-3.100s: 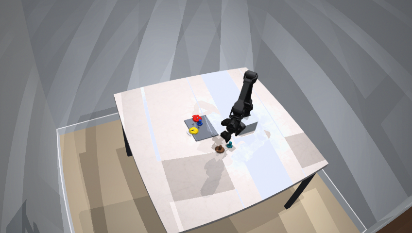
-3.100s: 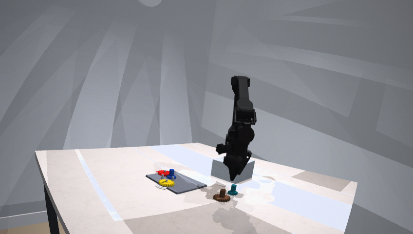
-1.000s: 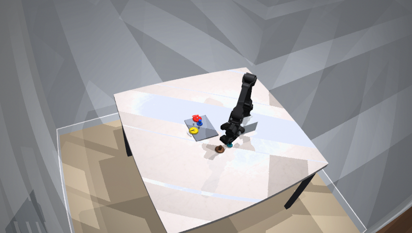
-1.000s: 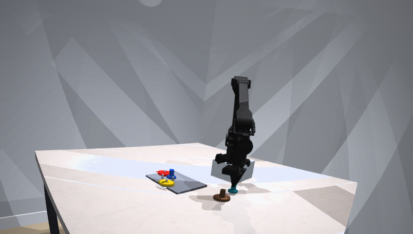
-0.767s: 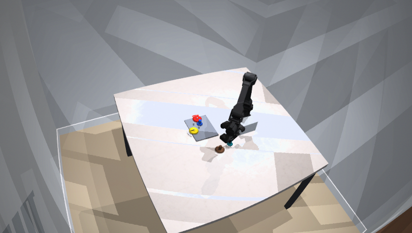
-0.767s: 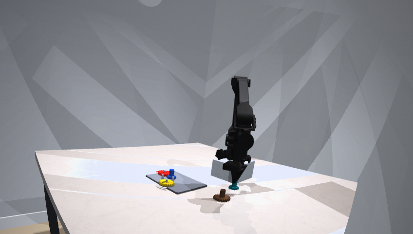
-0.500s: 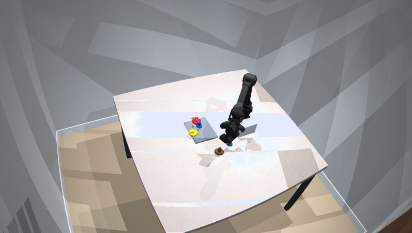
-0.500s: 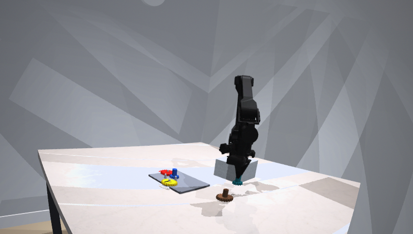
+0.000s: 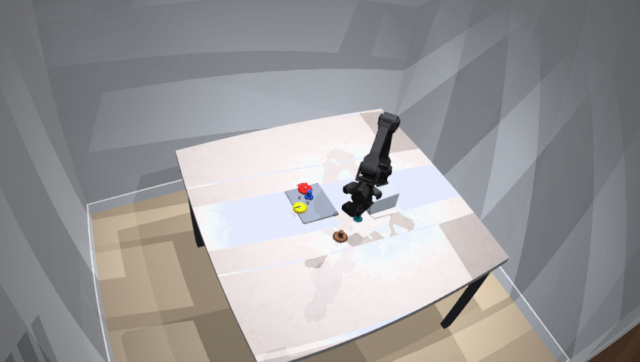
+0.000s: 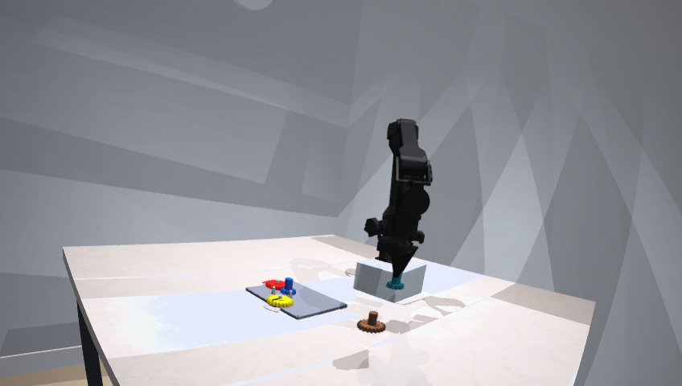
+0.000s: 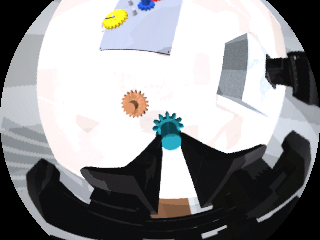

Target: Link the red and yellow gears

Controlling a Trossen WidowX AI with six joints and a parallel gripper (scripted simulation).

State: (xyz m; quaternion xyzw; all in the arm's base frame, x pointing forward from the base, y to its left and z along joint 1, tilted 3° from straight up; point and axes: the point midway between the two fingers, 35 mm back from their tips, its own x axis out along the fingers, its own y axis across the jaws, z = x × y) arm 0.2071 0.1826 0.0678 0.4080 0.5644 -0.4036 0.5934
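Right now the blue gear is 110 mm ahead of my gripper tip, 250 mm to the right of it and 90 mm below it. Also, from my gripper tip: teal gear 10 mm below; then brown gear 70 mm ahead, 100 mm below; then grey board 110 mm ahead, 220 mm to the right, 110 mm below.
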